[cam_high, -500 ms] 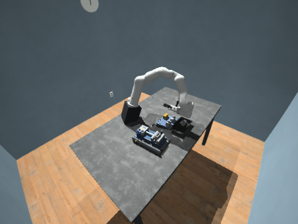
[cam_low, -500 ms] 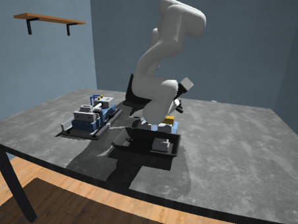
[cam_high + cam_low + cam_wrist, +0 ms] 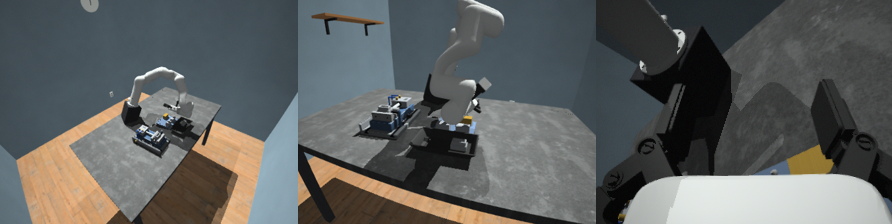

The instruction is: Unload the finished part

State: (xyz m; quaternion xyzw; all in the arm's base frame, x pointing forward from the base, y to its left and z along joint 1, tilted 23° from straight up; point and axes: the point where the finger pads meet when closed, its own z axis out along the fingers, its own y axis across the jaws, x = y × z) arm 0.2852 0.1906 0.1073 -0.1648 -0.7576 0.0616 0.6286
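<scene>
Now: hand 1 cm to the left of the yellow block and 13 cm above it. The rest, counted from my hand: blue fixture plate: 6 cm ahead, 5 cm to the right, 15 cm below.
</scene>
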